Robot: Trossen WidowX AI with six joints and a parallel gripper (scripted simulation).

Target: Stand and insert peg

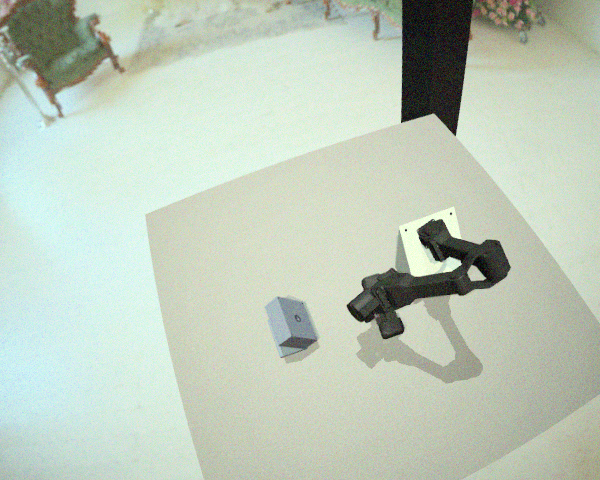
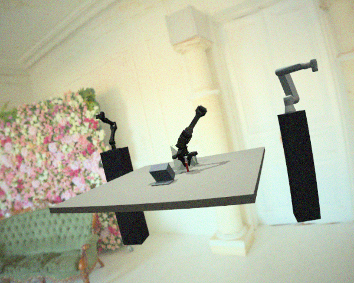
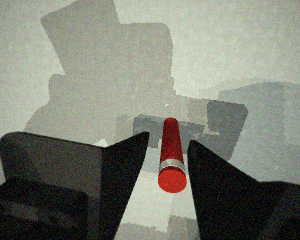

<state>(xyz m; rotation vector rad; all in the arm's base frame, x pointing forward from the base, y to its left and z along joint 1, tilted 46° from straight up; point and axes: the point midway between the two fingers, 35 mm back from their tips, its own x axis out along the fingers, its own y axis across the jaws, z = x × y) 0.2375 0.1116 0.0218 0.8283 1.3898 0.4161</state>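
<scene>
The grey sloped panel lies 23 cm ahead of my gripper tip, 11 cm to the right of it and 3 cm above it. The rest, counted from my gripper tip: red peg 2 cm above.
</scene>
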